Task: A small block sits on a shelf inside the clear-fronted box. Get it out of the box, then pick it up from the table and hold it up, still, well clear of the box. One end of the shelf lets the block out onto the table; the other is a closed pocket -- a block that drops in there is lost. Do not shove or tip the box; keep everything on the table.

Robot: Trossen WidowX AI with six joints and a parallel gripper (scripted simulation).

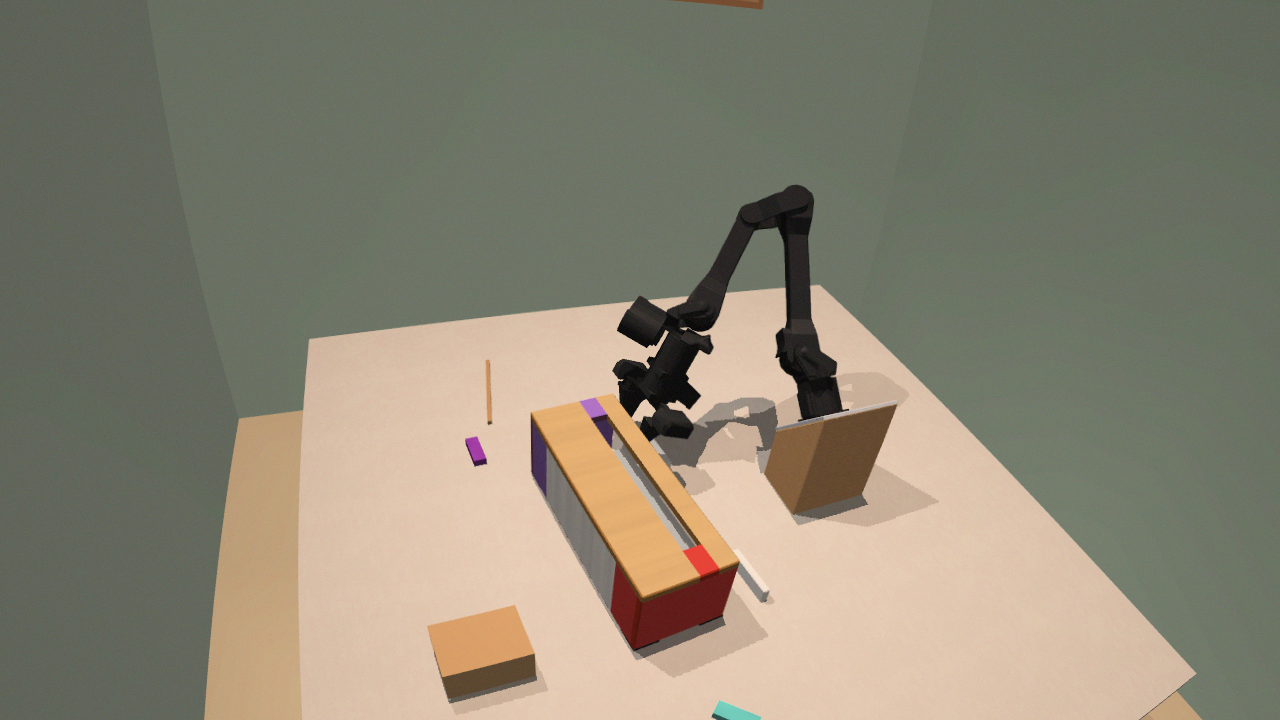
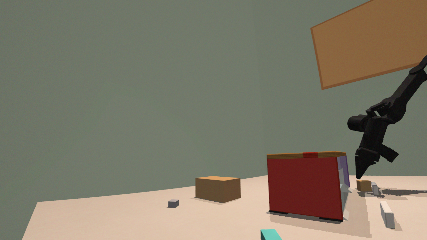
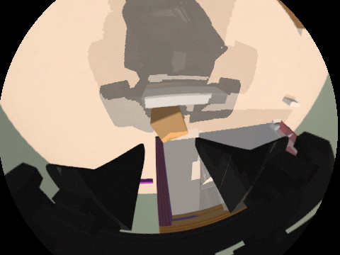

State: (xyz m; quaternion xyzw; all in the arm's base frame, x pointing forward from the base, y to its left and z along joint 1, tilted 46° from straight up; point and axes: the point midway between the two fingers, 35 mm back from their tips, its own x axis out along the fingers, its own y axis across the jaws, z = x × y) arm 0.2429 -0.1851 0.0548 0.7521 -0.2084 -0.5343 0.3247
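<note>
My gripper tip is 2 cm above the tan block and 1 cm past it. The rest, counted from my gripper tip: long box 17 cm to the left, 5 cm ahead, 2 cm above; then thin orange stick 25 cm to the right, 18 cm ahead, 4 cm below; then purple block 25 cm ahead, 8 cm to the right, 4 cm below.
</note>
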